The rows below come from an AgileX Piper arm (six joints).
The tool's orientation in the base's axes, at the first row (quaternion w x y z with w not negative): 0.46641 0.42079 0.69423 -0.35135
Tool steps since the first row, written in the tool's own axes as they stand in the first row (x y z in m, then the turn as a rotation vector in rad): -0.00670 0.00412 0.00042 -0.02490 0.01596 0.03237; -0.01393 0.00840 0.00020 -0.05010 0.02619 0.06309; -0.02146 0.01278 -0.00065 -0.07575 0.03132 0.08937; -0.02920 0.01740 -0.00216 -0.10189 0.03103 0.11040; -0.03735 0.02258 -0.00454 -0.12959 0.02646 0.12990; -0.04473 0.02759 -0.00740 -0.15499 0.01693 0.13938; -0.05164 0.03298 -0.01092 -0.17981 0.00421 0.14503; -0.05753 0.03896 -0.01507 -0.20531 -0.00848 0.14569; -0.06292 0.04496 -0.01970 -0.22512 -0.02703 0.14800; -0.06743 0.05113 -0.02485 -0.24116 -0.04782 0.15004
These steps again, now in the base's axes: 0.00532 -0.00044 0.00579 0.03120 -0.02852 0.01167; 0.01067 -0.00040 0.01228 0.05665 -0.05794 0.02470; 0.01595 0.00017 0.01923 0.07598 -0.08561 0.04005; 0.02126 0.00135 0.02657 0.08863 -0.11095 0.05804; 0.02687 0.00343 0.03452 0.09716 -0.13704 0.07840; 0.03199 0.00605 0.04192 0.09716 -0.15570 0.10026; 0.03712 0.00953 0.04904 0.09278 -0.17212 0.12308; 0.04236 0.01405 0.05535 0.08681 -0.18430 0.14814; 0.04733 0.01914 0.06133 0.07489 -0.19882 0.16786; 0.05210 0.02498 0.06663 0.06002 -0.21303 0.18432
